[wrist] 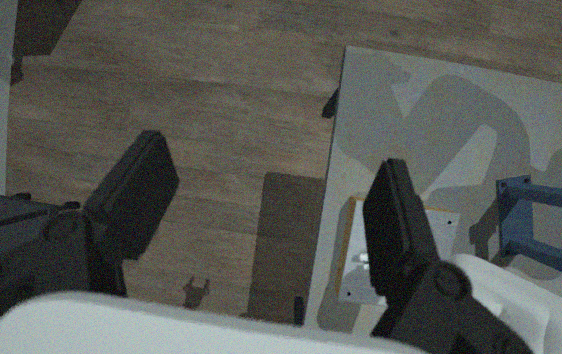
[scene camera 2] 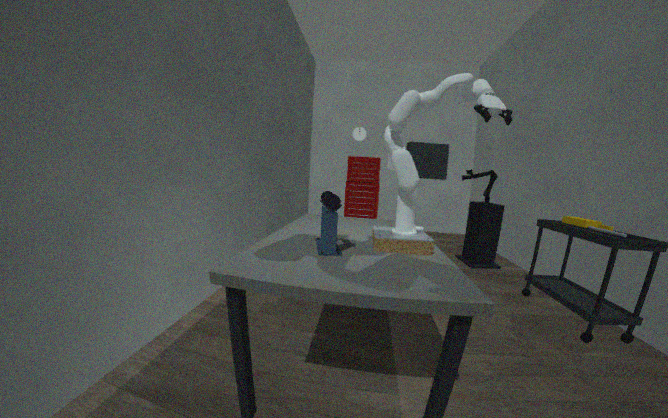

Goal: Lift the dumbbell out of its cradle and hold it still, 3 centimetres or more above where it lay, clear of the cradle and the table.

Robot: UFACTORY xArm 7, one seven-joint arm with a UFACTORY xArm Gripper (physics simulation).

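Places are measured from the arm's base along level axes (x right, y ahead, z up), in millimetres.
Where they show: gripper, fingertip midpoint: (wrist: 270, 169) (scene camera 2: 499, 121); arm's base at its link origin: (scene camera 2: 403, 232).
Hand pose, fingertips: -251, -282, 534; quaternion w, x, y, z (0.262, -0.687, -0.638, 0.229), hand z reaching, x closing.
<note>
Each offset is from my fingertips to the top centre of the thing, as dx, dy, dz. "spot": to the spot under its first point. Level surfaces: height alone.
The dumbbell @(+144, +669, -341) (scene camera 2: 330, 200) is dark and rests on top of the blue cradle @(+144, +669, -383) (scene camera 2: 328, 230), which stands upright on the grey table @(dz -600) (scene camera 2: 350, 291) (wrist: 365, 70). The dumbbell does not show in the wrist view. Part of the blue cradle @(spot: +169, +674, -592) (wrist: 517, 225) shows there at the right edge, beyond the right finger. My gripper (scene camera 2: 496, 119) (wrist: 270, 169) is open and empty. It is high up, far to the right of the cradle in the scene view and out past the table's side, with floor showing between the fingers in the wrist view.
My arm's base stands on a wood-sided block (scene camera 2: 403, 245) (wrist: 347, 292) beside the cradle. A dark cart (scene camera 2: 645, 243) with yellow things on it stands at the right. A black pedestal (scene camera 2: 483, 235) with a small dark arm is behind. A red cabinet (scene camera 2: 362, 187) is at the back.
</note>
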